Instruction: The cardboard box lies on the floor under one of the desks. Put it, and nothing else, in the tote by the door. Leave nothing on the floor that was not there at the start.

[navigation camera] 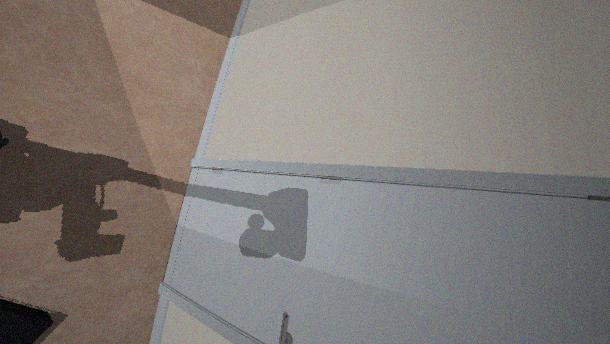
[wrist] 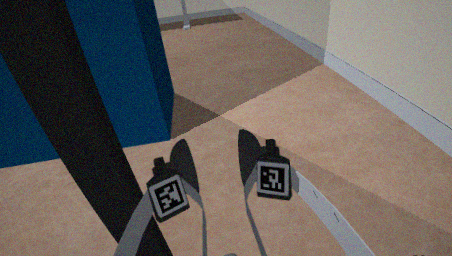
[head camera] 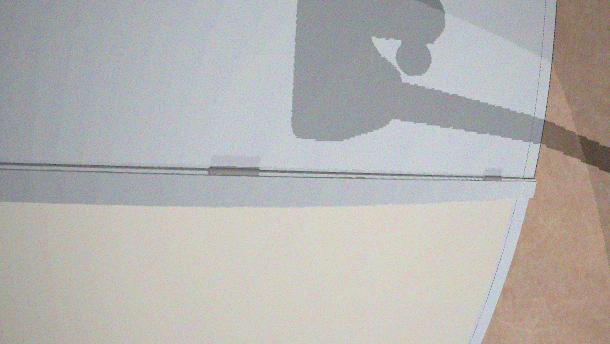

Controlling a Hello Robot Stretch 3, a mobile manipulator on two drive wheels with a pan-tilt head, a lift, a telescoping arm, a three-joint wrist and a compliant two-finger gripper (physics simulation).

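Frame: origin at the robot's base, x ahead, y left, z up, level; millimetres.
Seen in the pictures: gripper, between the fingertips: [wrist: 215,153].
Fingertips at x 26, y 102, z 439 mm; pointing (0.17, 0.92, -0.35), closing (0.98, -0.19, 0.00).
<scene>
A point is followed by its place in that frame.
My gripper [wrist: 215,153] {x 26, y 102, z 439 mm} is open, with nothing between its fingers, above the brown floor in the wrist view. The cardboard box does not show in these views. A black, flat-looking object [navigation camera: 22,322] {x 140, y -625, z 3 mm} is partly visible on the floor at the lower left of the navigation view, near the door; it may be the tote, but too little of it shows to tell. The pale grey door [head camera: 150,100] {x 787, y -66, z 1189 mm} [navigation camera: 450,245] {x 771, y -151, z 1472 mm} shows sideways in the head and navigation views, with the robot's shadow on it.
A blue panel [wrist: 112,65] {x -136, y 801, z 338 mm} stands on the floor to the left in the wrist view. A thin pale leg [wrist: 185,15] {x 542, y 3292, z 129 mm} stands behind it. A cream wall [head camera: 250,275] {x 867, y 259, z 958 mm} [navigation camera: 400,90] {x 907, y 471, z 1291 mm} [wrist: 395,55] {x 933, y 608, z 227 mm} with a white baseboard borders the floor. A black bar [wrist: 75,100] crosses the wrist view's left side.
</scene>
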